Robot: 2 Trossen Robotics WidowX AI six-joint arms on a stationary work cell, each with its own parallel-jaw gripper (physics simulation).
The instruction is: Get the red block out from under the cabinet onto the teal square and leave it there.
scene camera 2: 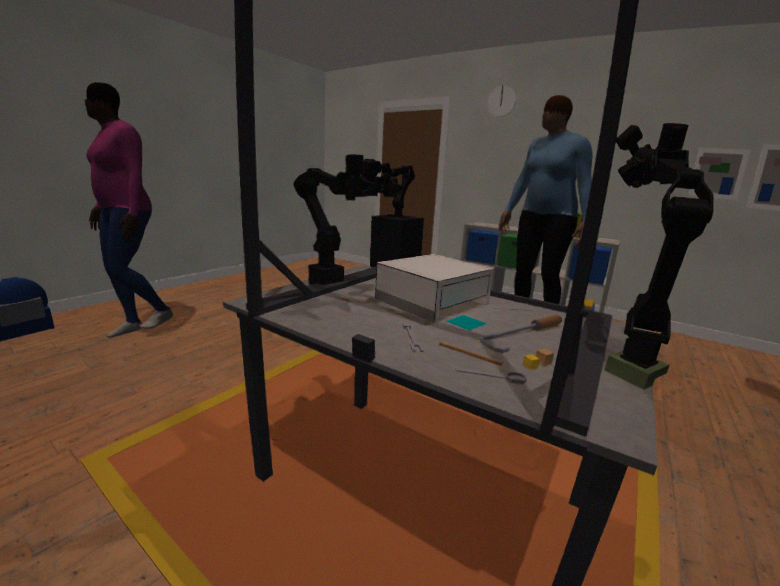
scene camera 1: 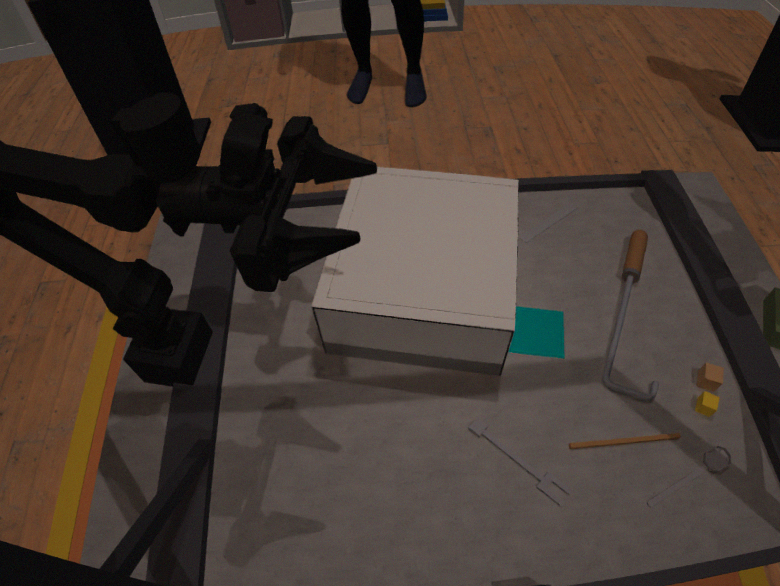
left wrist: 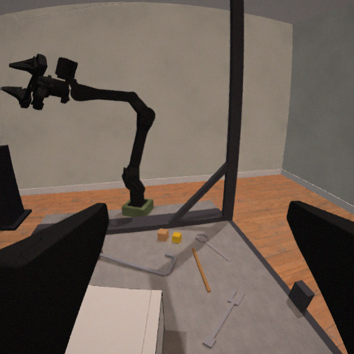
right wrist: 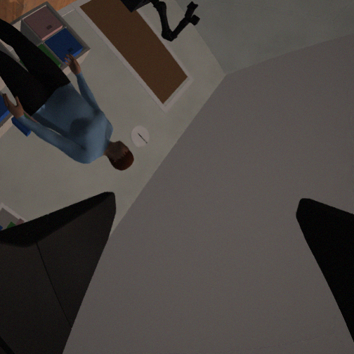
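Seen in the pictures: left gripper, fingertip midpoint: (scene camera 2: pixel 392 187) (scene camera 1: pixel 368 200); right gripper, fingertip midpoint: (scene camera 2: pixel 621 150); left arm's base, origin of the base link: (scene camera 2: pixel 326 265) (scene camera 1: pixel 162 335); right arm's base, origin of the base link: (scene camera 2: pixel 639 360).
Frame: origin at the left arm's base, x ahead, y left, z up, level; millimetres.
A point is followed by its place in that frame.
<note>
The white cabinet (scene camera 1: pixel 422 245) {x 385, y 176, z 57 mm} (scene camera 2: pixel 435 267) {x 407, y 170, z 57 mm} (left wrist: pixel 115 315) stands on the grey table. The teal square (scene camera 1: pixel 539 332) {x 588, y 127, z -78 mm} (scene camera 2: pixel 466 322) {x 585, y 127, z -78 mm} lies flat beside it, with no block on it. The red block does not show in any view. A hooked metal rod with a wooden handle (scene camera 1: pixel 636 252) {x 765, y 295, z -44 mm} (scene camera 2: pixel 547 322) {x 778, y 281, z -53 mm} lies beyond the square. My left gripper (scene camera 1: pixel 367 202) {x 352, y 0, z 316 mm} (left wrist: pixel 200 211) is open and empty, raised near the cabinet. My right gripper (left wrist: pixel 6 77) (right wrist: pixel 210 205) is open and empty, held high away from the table and tilted up toward wall and ceiling.
A yellow block (scene camera 1: pixel 707 403) {x 847, y 10, z -53 mm} (scene camera 2: pixel 531 361) {x 860, y 0, z -57 mm} (left wrist: pixel 176 237) and a tan block (scene camera 1: pixel 710 376) {x 859, y 55, z -48 mm} (scene camera 2: pixel 544 356) {x 873, y 45, z -54 mm} (left wrist: pixel 163 234) lie near the side beam. A wooden stick (scene camera 1: pixel 624 441) {x 714, y -54, z -71 mm} (left wrist: pixel 201 270), a thin forked tool (scene camera 1: pixel 513 456) {x 548, y -91, z -72 mm} and a ring-ended rod lie on the table. Dark frame posts rise at its edges.
</note>
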